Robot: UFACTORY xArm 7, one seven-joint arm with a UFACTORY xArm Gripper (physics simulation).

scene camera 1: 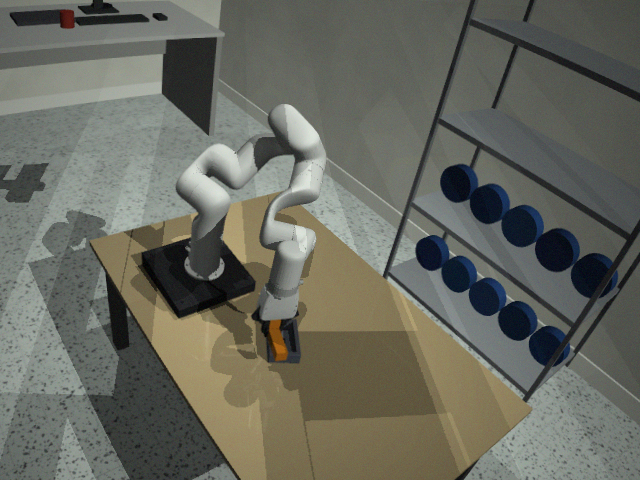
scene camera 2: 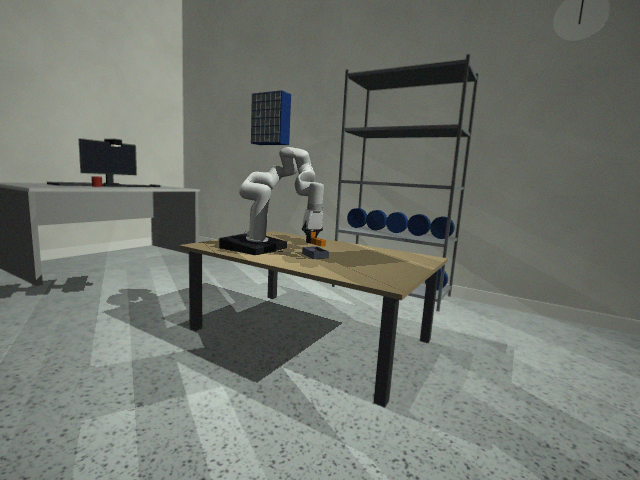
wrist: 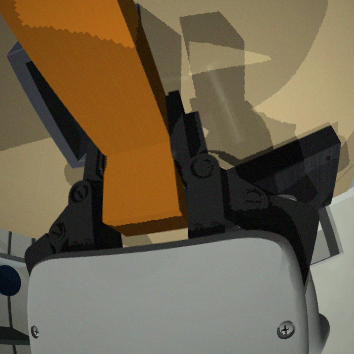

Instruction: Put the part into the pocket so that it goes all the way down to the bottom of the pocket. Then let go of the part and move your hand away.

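Where they show: gripper, fingertip midpoint: (scene camera 1: pixel 271 332) (scene camera 2: pixel 311 242) (wrist: pixel 144 118); arm's base, link origin: (scene camera 1: pixel 204 266) (scene camera 2: pixel 257 239).
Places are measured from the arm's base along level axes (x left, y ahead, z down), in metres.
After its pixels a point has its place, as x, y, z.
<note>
The part, a long orange block (scene camera 1: pixel 278 345) @[-0.088, 0.415, -0.060] (scene camera 2: pixel 318 241) @[-0.100, 0.413, -0.052] (wrist: pixel 100 85) @[-0.074, 0.397, -0.060], lies roughly level in the fingers and sticks out forward. My gripper (scene camera 1: pixel 273 327) @[-0.050, 0.354, -0.030] (scene camera 2: pixel 312 237) @[-0.050, 0.354, -0.030] (wrist: pixel 144 118) @[-0.050, 0.354, -0.030] points down and is shut on the part. The pocket is in a dark grey-blue open box (scene camera 1: pixel 292 357) @[-0.031, 0.428, 0.021] (scene camera 2: pixel 318 254) @[-0.060, 0.402, 0.024] (wrist: pixel 45 110) @[0.017, 0.394, 0.011] on the table. In scene camera 2 a gap shows between the part and the box below it. In scene camera 1 the part covers the box's left side, and the dark opening shows to its right. In the wrist view the part hides much of the box.
The wooden table (scene camera 1: pixel 361 304) @[0.327, 0.405, 0.047] (scene camera 2: pixel 361 268) @[-0.126, 0.648, 0.047] carries the arm's black base plate (scene camera 1: pixel 178 299) @[-0.148, 0.065, 0.010] (scene camera 2: pixel 253 245) @[-0.125, 0.055, 0.008], behind and left of the box in scene camera 1. A metal shelf rack (scene camera 1: pixel 448 82) (scene camera 2: pixel 342 149) with blue discs stands beyond the table. A grey desk (scene camera 1: pixel 191 31) (scene camera 2: pixel 103 206) stands farther back.
</note>
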